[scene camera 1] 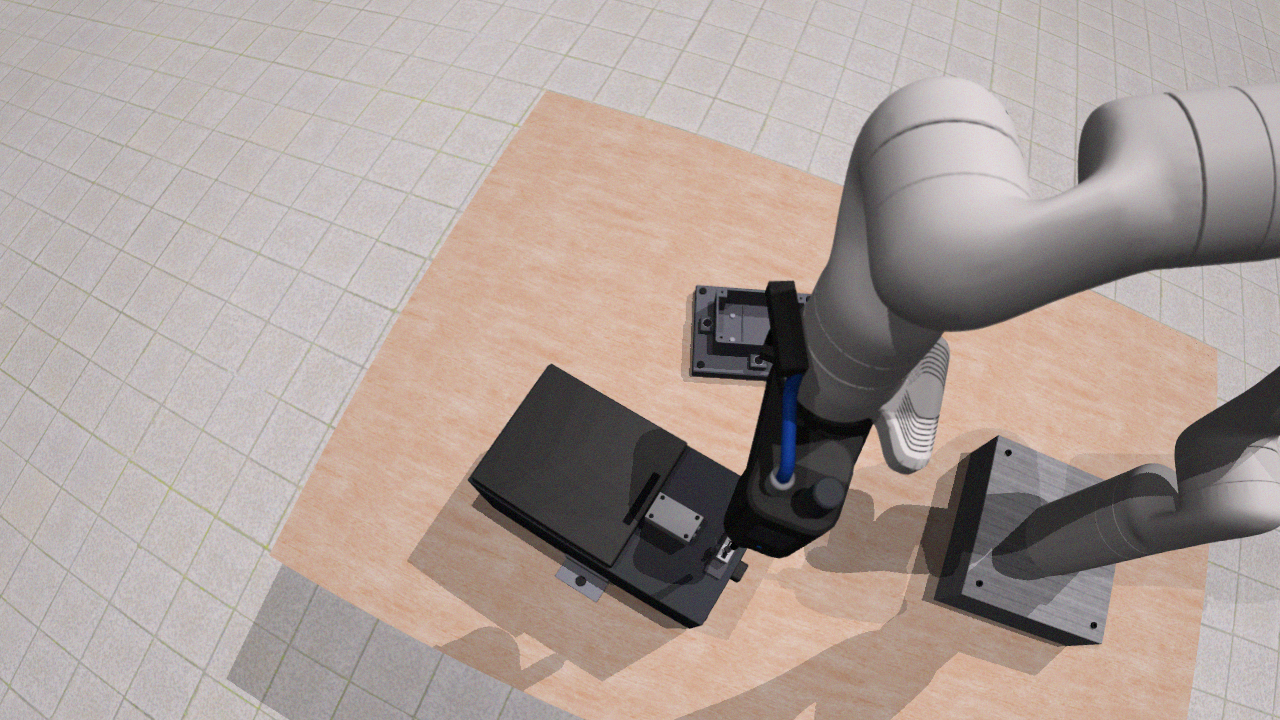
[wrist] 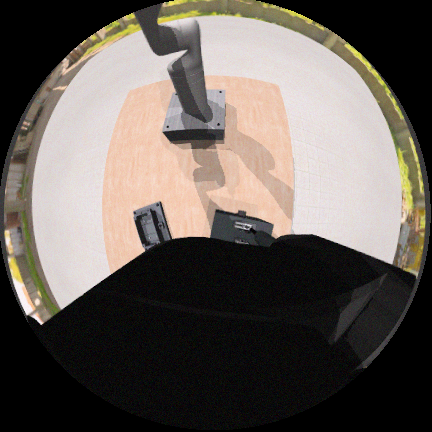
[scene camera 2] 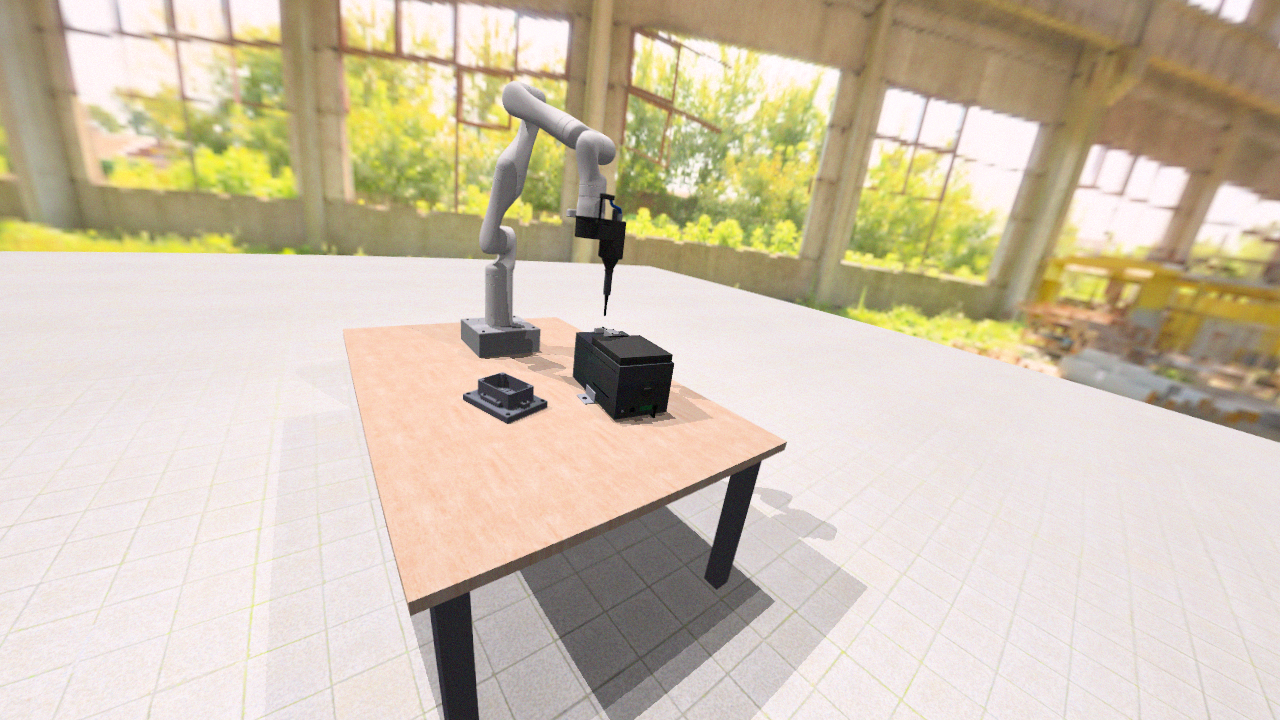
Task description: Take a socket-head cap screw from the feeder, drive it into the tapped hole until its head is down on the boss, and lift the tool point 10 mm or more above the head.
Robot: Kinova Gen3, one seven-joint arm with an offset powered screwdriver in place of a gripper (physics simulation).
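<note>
My screwdriver (scene camera 2: 605, 312) (wrist: 254, 230) points down above the pick-up end of the black screw feeder (scene camera 1: 572, 456) (scene camera 2: 622, 380) (wrist: 227, 226). In scene camera 2 a small gap shows between its tip and the feeder's top. Whether a screw sits on the tip is too small to tell. A light metal pick-up piece (scene camera 1: 725, 549) (wrist: 244, 226) lies at the feeder's end, close to the tool in scene camera 1. The dark grey housing (scene camera 1: 703, 351) (scene camera 2: 505, 392) (wrist: 150, 224) stands apart from the feeder, partly hidden by the arm in scene camera 1. Its tapped hole cannot be made out clearly.
The arm's grey base block (scene camera 1: 1047, 501) (scene camera 2: 500, 340) (wrist: 218, 131) stands on the wooden table (scene camera 1: 572, 197) (scene camera 2: 501, 501) (wrist: 135, 165). A small metal bracket (scene camera 1: 574, 575) (scene camera 2: 587, 396) sticks out from the feeder's side. The feeder's raised lid stands beside the pick-up end.
</note>
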